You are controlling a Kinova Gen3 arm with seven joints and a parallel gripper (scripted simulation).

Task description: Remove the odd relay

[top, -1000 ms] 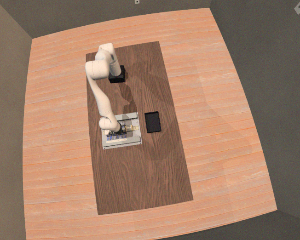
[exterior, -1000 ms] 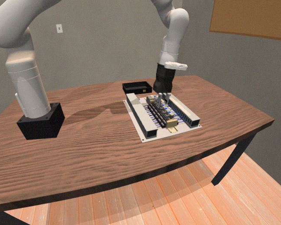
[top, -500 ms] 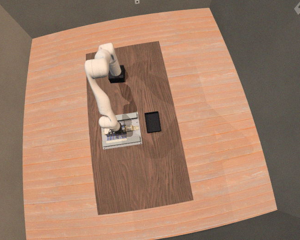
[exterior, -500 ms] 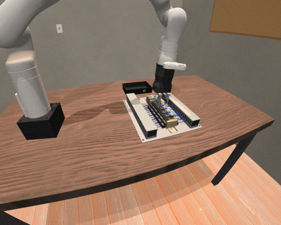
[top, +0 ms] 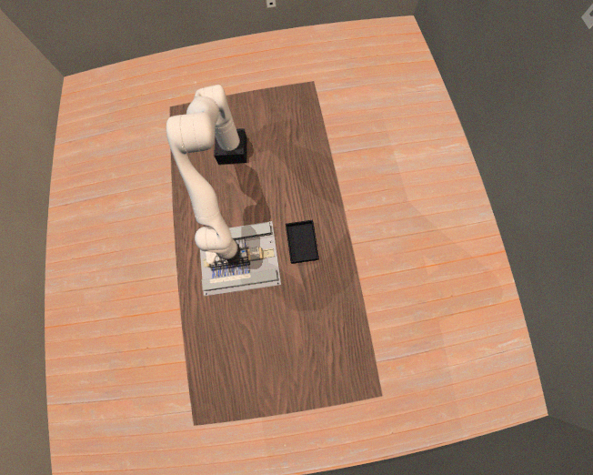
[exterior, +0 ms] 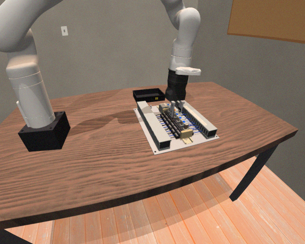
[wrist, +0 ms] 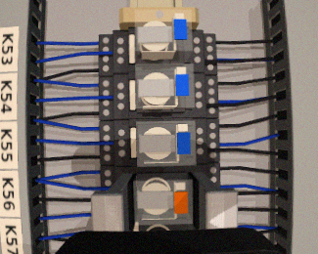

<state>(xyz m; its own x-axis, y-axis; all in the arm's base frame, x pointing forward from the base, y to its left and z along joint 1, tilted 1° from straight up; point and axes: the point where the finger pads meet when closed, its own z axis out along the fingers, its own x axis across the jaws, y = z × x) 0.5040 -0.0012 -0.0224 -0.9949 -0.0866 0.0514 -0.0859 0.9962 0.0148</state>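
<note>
The grey relay is 10 mm below my hand. From my hand the other things lie so: relay panel: 40 mm below, 20 mm to the left; black parts tray: 290 mm to the left, 50 mm behind, 40 mm below.
</note>
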